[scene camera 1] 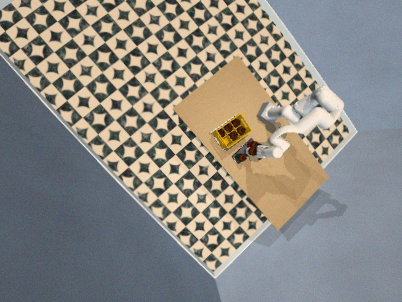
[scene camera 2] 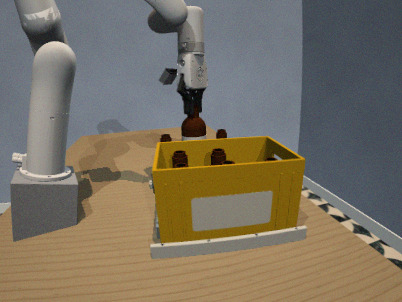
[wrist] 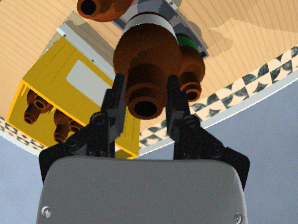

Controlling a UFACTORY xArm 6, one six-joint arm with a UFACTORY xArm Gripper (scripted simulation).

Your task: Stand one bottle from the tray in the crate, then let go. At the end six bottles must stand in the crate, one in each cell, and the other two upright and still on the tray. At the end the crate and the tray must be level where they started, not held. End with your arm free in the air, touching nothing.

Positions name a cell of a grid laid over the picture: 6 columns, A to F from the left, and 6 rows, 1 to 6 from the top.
Scene:
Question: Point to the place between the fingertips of my gripper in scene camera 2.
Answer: C3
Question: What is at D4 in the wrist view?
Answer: My gripper.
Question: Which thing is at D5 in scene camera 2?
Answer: A pale strip.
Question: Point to a yellow crate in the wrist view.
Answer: B3

